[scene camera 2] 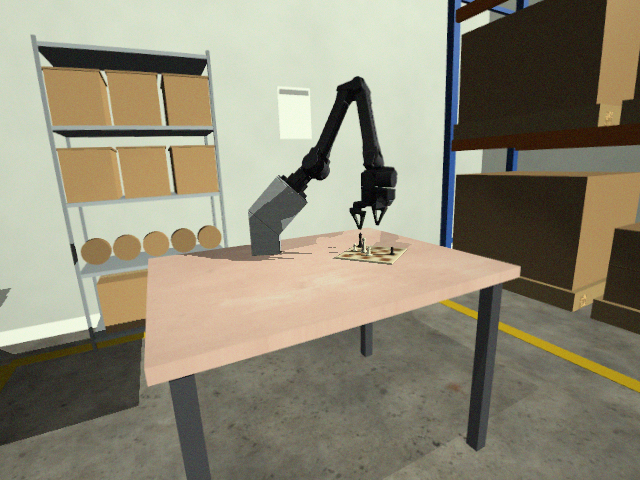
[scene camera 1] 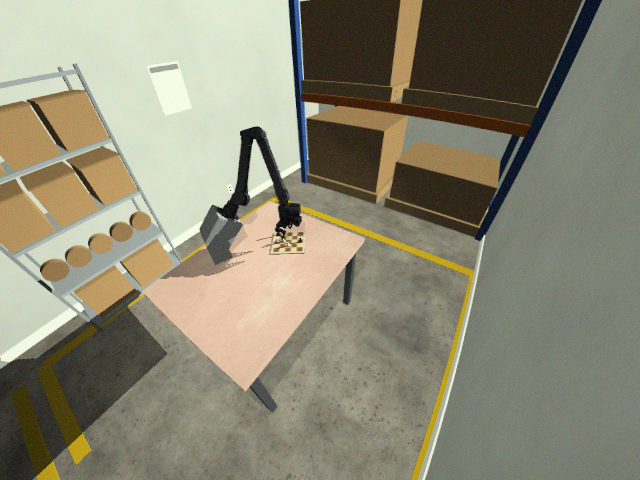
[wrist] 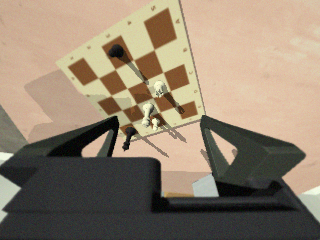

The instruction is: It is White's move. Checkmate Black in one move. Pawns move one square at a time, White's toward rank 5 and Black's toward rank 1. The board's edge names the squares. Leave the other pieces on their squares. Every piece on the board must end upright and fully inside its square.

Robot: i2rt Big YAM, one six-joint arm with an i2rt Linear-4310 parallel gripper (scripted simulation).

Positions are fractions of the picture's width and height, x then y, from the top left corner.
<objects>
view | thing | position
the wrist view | my gripper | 0.50,0.50
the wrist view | small chessboard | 0.49,0.20
</objects>
